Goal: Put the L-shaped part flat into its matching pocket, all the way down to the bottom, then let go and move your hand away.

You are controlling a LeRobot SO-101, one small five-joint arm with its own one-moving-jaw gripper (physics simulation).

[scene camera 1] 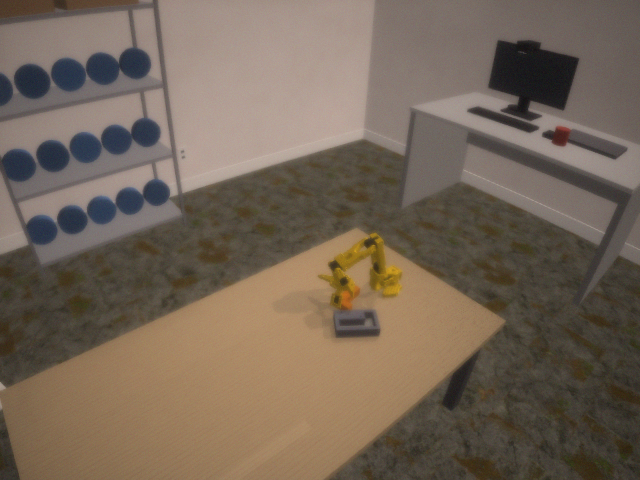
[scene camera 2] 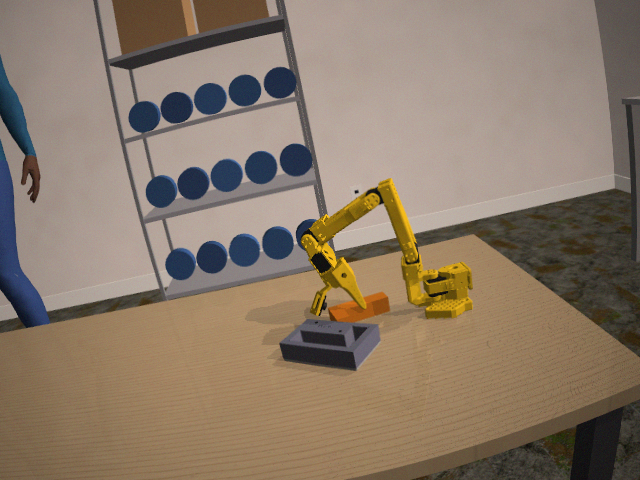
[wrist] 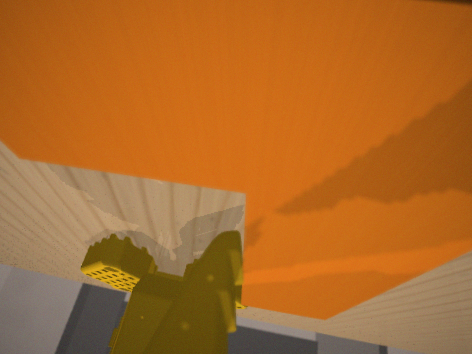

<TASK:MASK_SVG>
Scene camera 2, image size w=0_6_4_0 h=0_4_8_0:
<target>my gripper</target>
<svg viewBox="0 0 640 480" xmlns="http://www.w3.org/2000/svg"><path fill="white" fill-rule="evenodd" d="M336 259L335 268L323 276L319 275L322 281L328 281L333 288L341 287L360 308L366 309L366 303L356 284L353 270L343 257Z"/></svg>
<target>orange L-shaped part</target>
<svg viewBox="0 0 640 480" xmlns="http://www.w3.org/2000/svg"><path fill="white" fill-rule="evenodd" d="M388 296L380 292L363 297L366 309L360 308L354 300L329 307L330 321L353 323L389 312Z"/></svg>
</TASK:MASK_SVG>
